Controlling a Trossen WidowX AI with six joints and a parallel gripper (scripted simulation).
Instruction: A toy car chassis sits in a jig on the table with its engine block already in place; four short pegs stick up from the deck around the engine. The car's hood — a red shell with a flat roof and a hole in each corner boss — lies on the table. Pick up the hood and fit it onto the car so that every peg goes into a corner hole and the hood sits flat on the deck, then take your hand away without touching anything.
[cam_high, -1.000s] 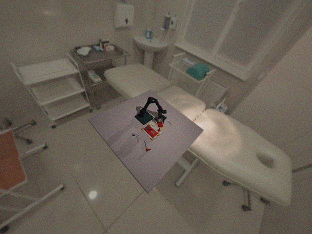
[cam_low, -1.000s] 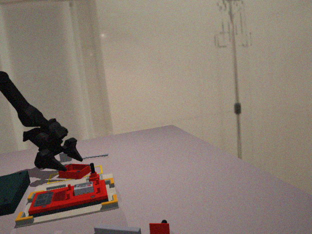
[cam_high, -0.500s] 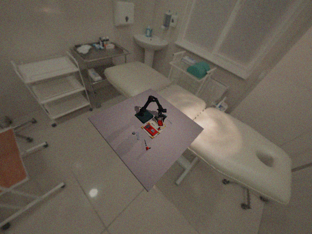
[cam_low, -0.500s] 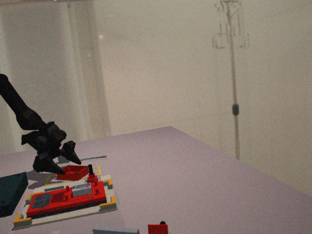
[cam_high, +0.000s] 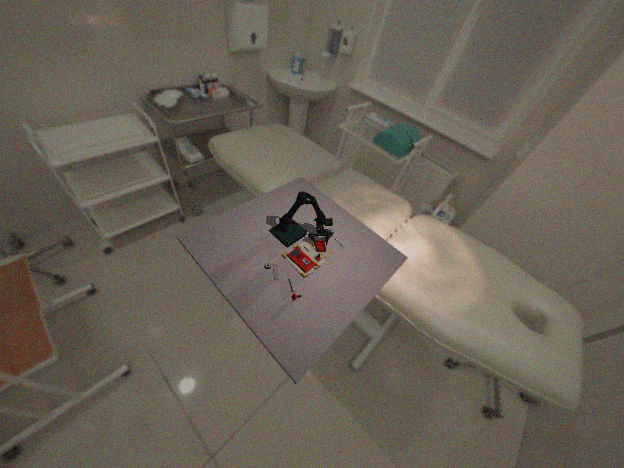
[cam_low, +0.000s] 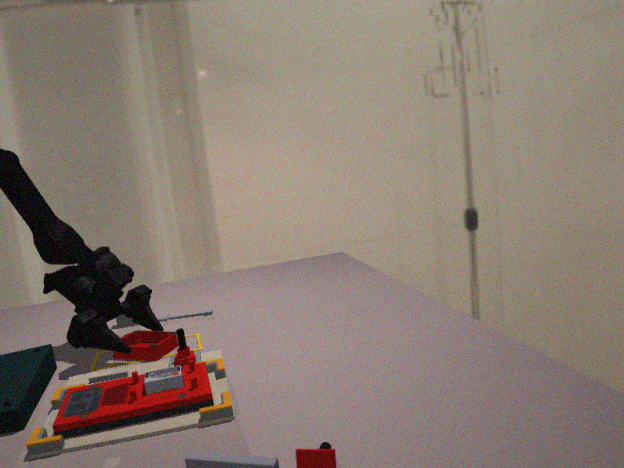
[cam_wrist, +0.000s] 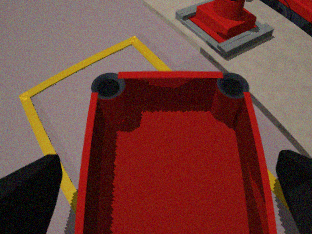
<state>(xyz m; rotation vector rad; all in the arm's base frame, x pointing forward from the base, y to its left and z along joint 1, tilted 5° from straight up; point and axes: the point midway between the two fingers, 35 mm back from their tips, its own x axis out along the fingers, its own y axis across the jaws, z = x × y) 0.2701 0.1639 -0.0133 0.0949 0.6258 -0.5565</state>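
Now: gripper tip 10 mm above the red hood. The rest, counted from my gripper tip: grey engine block (200 mm to the right, 50 mm ahead).
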